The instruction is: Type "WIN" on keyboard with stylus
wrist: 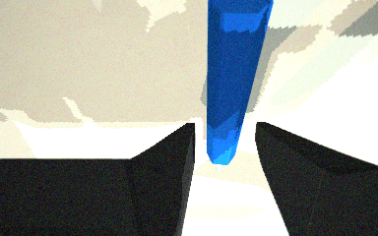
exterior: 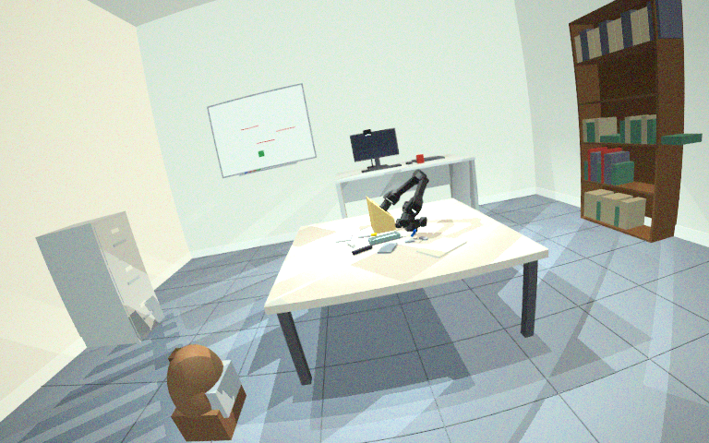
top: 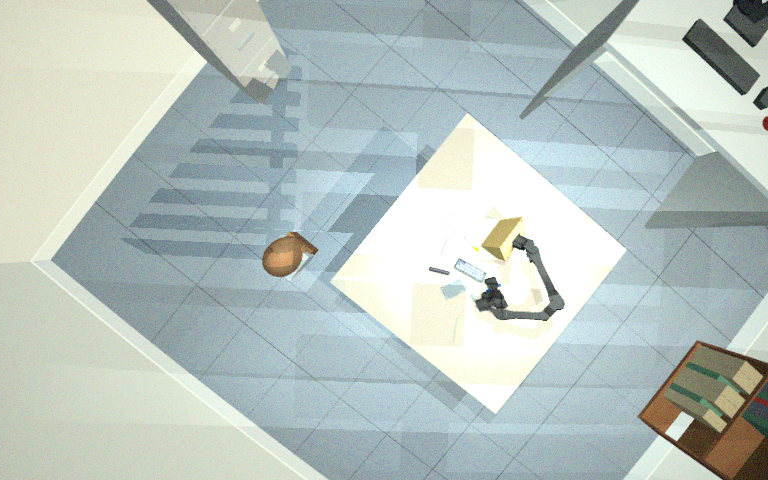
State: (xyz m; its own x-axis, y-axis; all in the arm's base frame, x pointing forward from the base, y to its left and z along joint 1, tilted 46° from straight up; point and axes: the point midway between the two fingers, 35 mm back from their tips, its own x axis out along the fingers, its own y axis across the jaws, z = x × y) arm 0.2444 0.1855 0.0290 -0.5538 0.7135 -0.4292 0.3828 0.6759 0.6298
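My gripper tip is 20 mm short of the W key and 150 mm to the left of it. Also, from my gripper tip: blue stylus: 10 mm behind, 10 mm to the left; then small block: 140 mm ahead, 50 mm to the right, 10 mm below; then grey pad: 180 mm ahead, 180 mm to the right, 10 mm below.
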